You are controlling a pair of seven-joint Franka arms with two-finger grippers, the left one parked.
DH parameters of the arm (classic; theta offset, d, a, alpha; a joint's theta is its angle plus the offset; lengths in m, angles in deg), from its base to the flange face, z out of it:
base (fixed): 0 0 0 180
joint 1: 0 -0.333 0 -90
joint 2: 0 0 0 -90
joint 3: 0 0.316 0.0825 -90
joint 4: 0 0 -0.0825 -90
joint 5: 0 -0.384 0 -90
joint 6: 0 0 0.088 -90
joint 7: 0 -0.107 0 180
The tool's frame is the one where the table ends.
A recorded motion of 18 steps. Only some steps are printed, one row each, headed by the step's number.
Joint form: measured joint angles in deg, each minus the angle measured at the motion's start. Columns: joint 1, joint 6, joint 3, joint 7, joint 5, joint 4, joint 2.
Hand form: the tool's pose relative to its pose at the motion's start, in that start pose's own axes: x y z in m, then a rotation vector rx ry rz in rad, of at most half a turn. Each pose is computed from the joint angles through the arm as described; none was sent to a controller.
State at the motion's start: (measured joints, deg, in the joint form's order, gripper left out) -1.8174 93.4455 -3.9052 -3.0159 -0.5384 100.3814 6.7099
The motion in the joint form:
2: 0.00 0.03 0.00 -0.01 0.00 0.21 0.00
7: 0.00 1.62 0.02 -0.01 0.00 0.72 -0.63
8: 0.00 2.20 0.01 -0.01 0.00 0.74 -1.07
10: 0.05 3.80 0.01 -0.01 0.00 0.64 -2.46
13: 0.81 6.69 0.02 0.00 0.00 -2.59 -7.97
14: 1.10 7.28 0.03 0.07 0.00 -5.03 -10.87
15: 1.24 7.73 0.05 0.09 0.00 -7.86 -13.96
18: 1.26 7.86 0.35 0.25 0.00 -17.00 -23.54
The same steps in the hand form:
2: -0.0001 0.0000 0.0017 -0.0002 -0.0031 0.0002
7: 0.0053 -0.0005 0.0092 -0.0005 0.0048 0.0001
8: 0.0084 -0.0006 0.0125 -0.0009 0.0069 0.0004
10: 0.0177 -0.0009 0.0221 -0.0023 0.0125 0.0017
13: 0.0509 0.0038 0.0435 -0.0084 0.0239 0.0150
14: 0.0671 0.0053 0.0512 -0.0118 0.0264 0.0186
15: 0.0841 0.0052 0.0587 -0.0152 0.0300 0.0199
18: 0.1322 -0.0020 0.0864 -0.0249 0.0252 0.0102

